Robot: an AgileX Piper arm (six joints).
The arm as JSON. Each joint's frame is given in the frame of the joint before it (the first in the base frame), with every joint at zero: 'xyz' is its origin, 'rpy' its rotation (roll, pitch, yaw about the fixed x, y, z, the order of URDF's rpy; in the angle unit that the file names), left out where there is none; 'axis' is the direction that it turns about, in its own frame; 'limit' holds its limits. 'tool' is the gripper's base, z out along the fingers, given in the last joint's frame.
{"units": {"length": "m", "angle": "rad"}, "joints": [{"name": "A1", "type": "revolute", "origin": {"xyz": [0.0, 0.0, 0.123]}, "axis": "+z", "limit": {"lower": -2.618, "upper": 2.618}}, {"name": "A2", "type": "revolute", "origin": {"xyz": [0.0, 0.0, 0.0]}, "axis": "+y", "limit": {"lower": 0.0, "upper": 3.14}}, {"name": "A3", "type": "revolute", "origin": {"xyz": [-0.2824, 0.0, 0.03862]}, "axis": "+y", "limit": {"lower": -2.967, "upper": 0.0}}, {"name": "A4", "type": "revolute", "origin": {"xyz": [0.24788, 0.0, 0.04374]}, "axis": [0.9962, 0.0, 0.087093], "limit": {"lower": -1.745, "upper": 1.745}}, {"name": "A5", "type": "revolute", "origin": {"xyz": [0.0, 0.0, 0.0]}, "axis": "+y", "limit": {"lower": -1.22, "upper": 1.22}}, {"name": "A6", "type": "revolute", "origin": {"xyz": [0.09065, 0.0, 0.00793]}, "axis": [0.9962, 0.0, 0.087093], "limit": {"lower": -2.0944, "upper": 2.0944}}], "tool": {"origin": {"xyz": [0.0, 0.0, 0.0], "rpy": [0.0, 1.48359, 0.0]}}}
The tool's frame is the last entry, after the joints.
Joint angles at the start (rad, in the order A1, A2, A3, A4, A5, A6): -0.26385, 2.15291, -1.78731, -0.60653, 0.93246, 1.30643
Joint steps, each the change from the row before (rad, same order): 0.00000, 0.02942, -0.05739, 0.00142, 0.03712, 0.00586; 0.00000, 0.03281, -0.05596, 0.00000, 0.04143, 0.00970; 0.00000, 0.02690, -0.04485, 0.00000, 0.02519, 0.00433; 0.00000, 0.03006, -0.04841, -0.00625, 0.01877, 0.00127; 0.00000, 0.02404, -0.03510, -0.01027, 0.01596, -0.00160; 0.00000, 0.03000, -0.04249, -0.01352, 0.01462, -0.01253; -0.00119, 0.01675, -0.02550, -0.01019, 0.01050, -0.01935; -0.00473, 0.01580, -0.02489, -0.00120, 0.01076, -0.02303; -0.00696, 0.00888, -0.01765, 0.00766, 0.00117, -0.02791; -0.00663, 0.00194, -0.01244, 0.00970, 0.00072, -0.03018; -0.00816, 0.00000, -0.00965, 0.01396, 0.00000, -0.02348; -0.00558, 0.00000, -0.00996, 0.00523, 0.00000, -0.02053; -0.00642, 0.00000, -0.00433, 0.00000, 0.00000, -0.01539
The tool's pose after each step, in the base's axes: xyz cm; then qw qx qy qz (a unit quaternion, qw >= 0). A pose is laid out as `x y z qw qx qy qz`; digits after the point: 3 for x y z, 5 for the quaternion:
44.907 -16.553 21.866 0.28003 0.57961 0.75012 -0.15154
45.441 -16.819 21.783 0.27527 0.59049 0.74205 -0.15783
45.920 -17.019 21.689 0.27389 0.59667 0.73691 -0.16103
46.491 -17.266 21.567 0.27610 0.59940 0.73295 -0.16513
46.880 -17.482 21.377 0.27680 0.59952 0.73105 -0.17182
47.379 -17.746 21.105 0.27830 0.59489 0.73213 -0.18066
47.617 -17.968 21.006 0.27822 0.58815 0.73553 -0.18886
47.776 -18.297 20.889 0.27559 0.58338 0.73887 -0.19442
47.863 -18.641 20.894 0.27409 0.57791 0.74361 -0.19480
47.858 -18.928 21.099 0.27303 0.57184 0.74884 -0.19416
47.795 -19.250 21.307 0.27175 0.56945 0.75193 -0.19099
47.769 -19.505 21.565 0.27277 0.56538 0.75470 -0.19071
47.674 -19.821 21.689 0.27260 0.56222 0.75654 -0.19301

